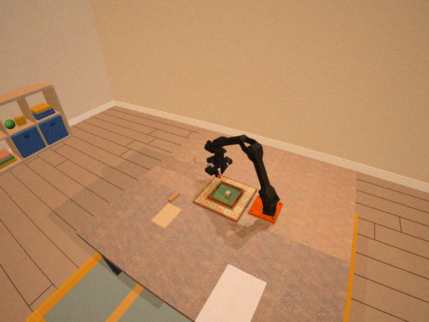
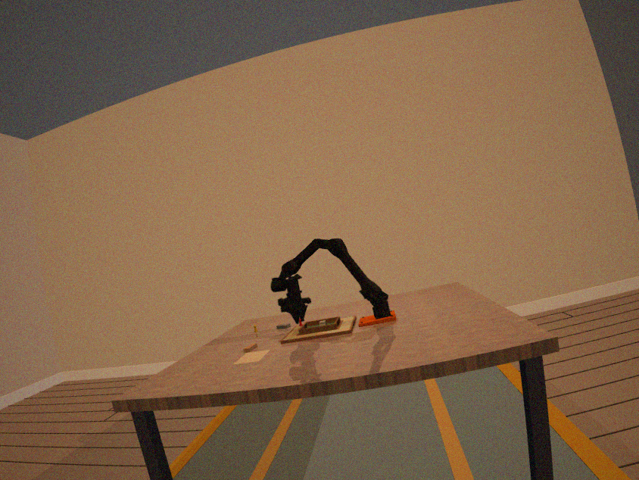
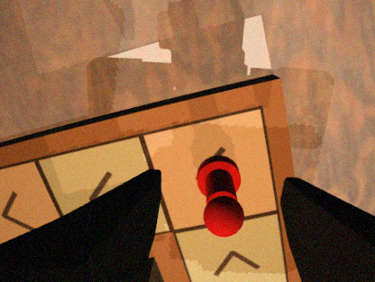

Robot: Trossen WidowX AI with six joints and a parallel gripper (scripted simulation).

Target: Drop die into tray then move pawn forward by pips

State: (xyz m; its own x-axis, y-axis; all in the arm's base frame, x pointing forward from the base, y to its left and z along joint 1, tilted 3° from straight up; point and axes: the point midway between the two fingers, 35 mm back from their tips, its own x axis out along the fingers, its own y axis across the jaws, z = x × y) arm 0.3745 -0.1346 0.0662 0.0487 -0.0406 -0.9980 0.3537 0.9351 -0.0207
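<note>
My gripper tip is right at the red pawn. The rest, counted from my gripper tip: white die 120 mm to the left, 120 mm behind; grey block 100 mm ahead, 90 mm to the right, 20 mm below; green tray 120 mm to the left, 110 mm behind, 20 mm below.
</note>
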